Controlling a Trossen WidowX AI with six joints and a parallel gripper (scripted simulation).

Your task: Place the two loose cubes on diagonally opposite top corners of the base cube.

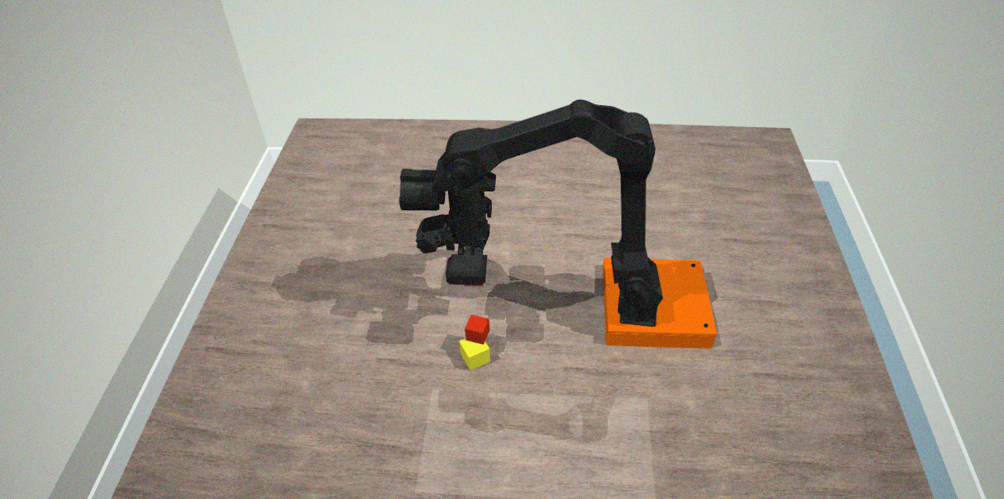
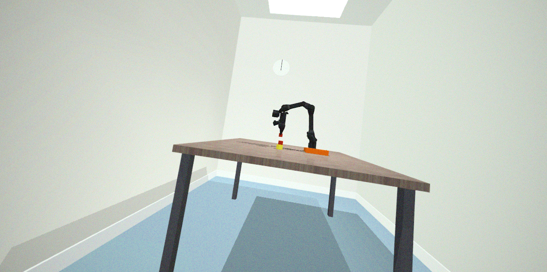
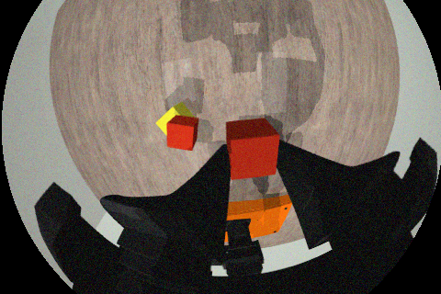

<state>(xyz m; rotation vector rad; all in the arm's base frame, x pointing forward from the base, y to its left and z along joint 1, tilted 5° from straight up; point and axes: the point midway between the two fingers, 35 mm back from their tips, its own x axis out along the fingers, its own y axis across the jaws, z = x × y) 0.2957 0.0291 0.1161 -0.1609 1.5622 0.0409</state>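
The yellow base cube lies 10 cm below my gripper tip, 9 cm to the left of it and 2 cm behind it.
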